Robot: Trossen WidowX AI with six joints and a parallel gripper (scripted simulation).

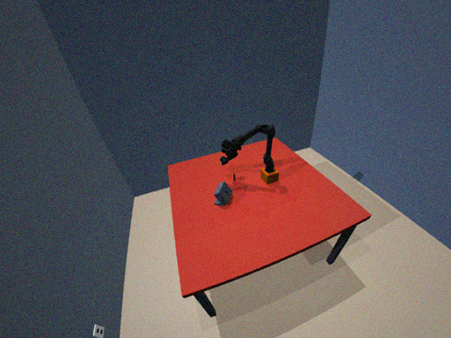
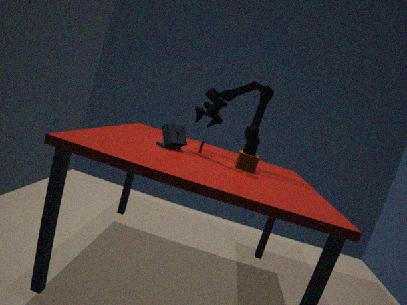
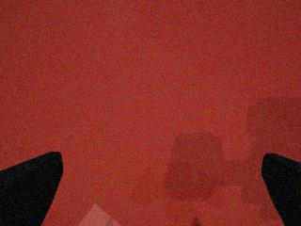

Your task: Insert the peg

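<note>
My gripper tip is 100 mm above the red peg, 70 mm to the right of it and 30 mm past it. From my gripper tip the other things lie so: sloped panel: 230 mm to the left, 150 mm ahead, 90 mm below; then hole: 240 mm to the left, 130 mm ahead, 70 mm below.
</note>
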